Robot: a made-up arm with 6 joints. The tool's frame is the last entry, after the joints.
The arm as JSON. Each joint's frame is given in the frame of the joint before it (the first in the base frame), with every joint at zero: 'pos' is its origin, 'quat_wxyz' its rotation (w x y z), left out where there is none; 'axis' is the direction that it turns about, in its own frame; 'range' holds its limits. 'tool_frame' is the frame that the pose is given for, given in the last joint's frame.
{
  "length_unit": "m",
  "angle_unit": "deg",
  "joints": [
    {
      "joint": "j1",
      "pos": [
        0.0,
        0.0,
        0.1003
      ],
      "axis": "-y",
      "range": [
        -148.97,
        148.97
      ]
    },
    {
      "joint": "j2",
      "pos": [
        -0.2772,
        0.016,
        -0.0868
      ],
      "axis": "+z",
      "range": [
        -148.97,
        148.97
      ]
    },
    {
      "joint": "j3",
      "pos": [
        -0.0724,
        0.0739,
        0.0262
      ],
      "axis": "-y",
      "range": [
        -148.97,
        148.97
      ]
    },
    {
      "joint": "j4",
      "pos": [
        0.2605,
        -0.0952,
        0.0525
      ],
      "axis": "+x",
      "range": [
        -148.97,
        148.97
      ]
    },
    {
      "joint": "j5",
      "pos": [
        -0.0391,
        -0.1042,
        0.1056
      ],
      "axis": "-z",
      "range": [
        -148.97,
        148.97
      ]
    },
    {
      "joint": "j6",
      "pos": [
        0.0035,
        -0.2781,
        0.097
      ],
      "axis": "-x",
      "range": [
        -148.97,
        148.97
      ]
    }
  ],
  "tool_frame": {
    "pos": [
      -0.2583,
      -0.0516,
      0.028
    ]
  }
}
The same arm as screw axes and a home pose.
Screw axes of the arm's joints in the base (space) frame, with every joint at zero. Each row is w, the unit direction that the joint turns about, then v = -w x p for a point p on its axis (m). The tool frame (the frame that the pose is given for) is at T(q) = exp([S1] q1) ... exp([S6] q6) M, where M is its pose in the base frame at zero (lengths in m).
S1 = (0, -1, 0, 0.1003, 0.0000, 0.0000)
S2 = (0, 0, 1, 0.0160, 0.2772, 0.0000)
S3 = (0, -1, 0, 0.0397, 0.0000, 0.3496)
S4 = (1, 0, 0, 0.0000, 0.0922, 0.0053)
S5 = (0, 0, -1, 0.1095, -0.1282, 0.0000)
S6 = (-1, 0, 0, 0.0000, -0.2948, -0.3876)
M: xyz -0.3830 -0.4392 0.3228 (m) rpy 0.00 0.00 0.00 (deg, as in URDF)
Joint limits (deg, base to tool): -148.97..148.97 -148.97..148.97 -148.97..148.97 -148.97..148.97 -148.97..148.97 -148.97..148.97

